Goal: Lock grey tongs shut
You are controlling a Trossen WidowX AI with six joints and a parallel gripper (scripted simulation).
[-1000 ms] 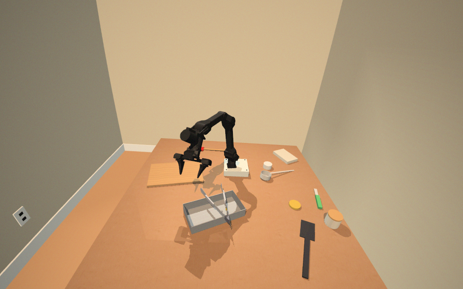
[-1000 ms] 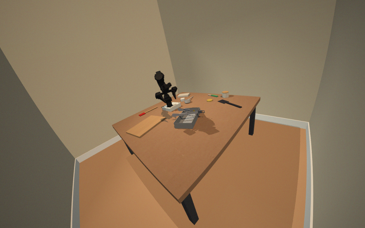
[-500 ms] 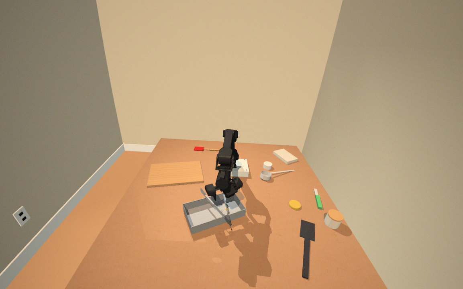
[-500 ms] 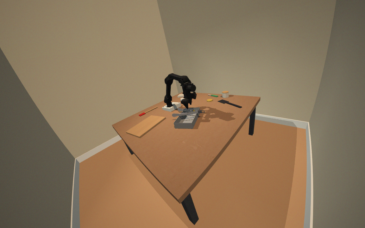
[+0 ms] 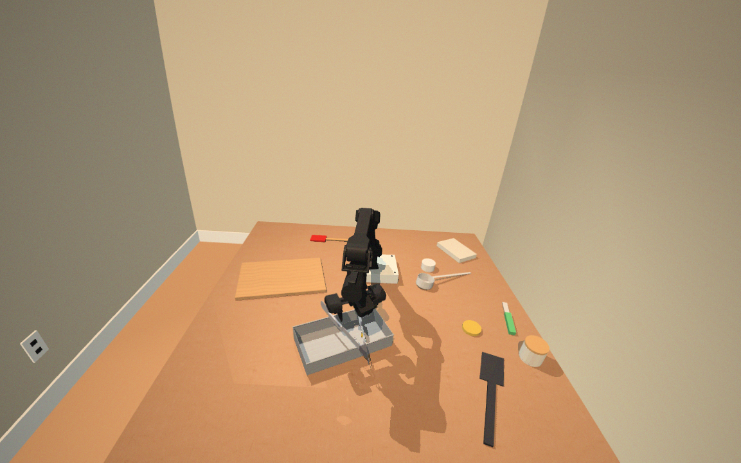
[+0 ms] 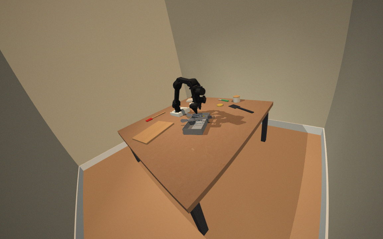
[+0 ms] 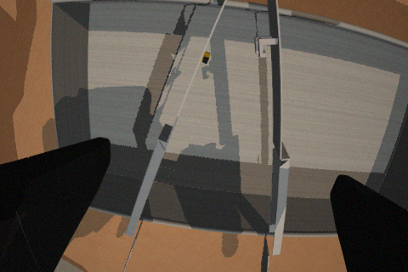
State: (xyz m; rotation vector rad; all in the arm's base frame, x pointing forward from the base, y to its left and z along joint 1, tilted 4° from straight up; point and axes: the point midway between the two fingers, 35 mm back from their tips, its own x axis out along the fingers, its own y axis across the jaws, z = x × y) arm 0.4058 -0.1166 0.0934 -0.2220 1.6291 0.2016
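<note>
My gripper tip is now 90 mm above the grey roasting tin, 30 mm to the left of it and 10 mm past it. Also, from my gripper tip: yellow disc (450 mm to the left, 110 mm below, 30 mm behind); then black spatula (410 mm to the left, 220 mm ahead, 120 mm below); then wooden board (380 mm behind, 270 mm to the right, 110 mm below).
</note>
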